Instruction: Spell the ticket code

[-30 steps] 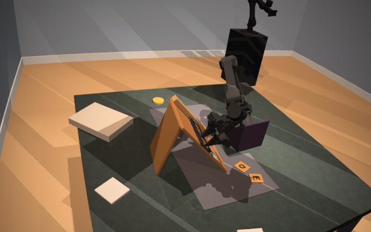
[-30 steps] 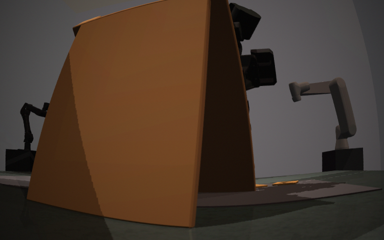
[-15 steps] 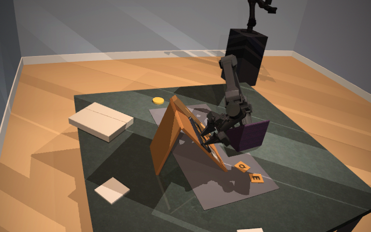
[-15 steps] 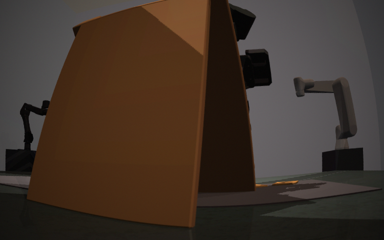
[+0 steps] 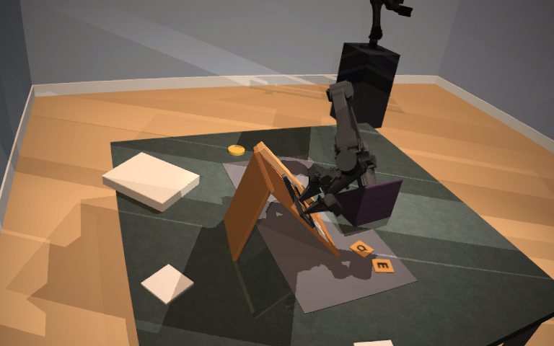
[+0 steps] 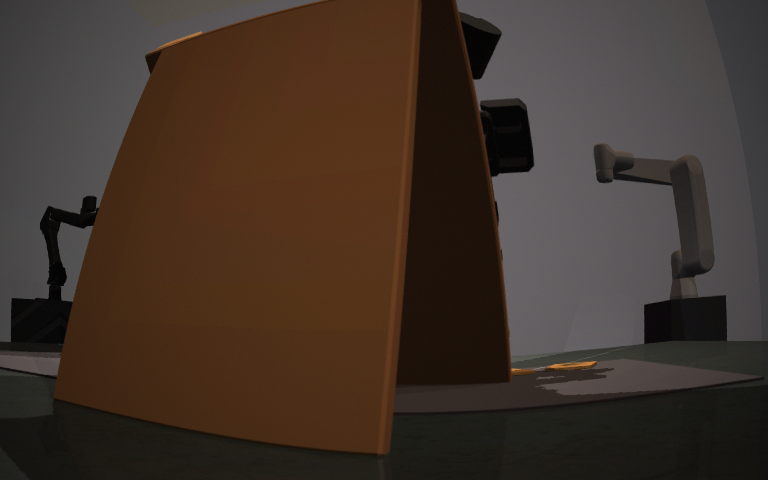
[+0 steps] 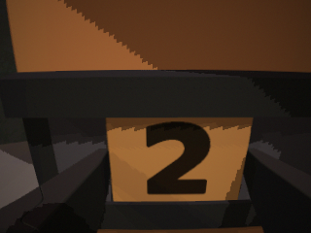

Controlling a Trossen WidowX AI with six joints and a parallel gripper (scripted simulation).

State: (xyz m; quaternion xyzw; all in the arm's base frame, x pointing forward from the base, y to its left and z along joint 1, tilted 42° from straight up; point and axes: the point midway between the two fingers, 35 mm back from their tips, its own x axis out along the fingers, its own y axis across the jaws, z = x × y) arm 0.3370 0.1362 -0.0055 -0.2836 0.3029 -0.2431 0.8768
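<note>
Right now my gripper tip is 7 cm above the white ticket, 6 cm past it and 3 cm to the right of it. Also, from my gripper tip: orange tile marked 2: right at my gripper tip; cream box: 47 cm to the right, 33 cm ahead, 13 cm below; grey mat: 16 cm behind, 15 cm below, 12 cm to the right.
</note>
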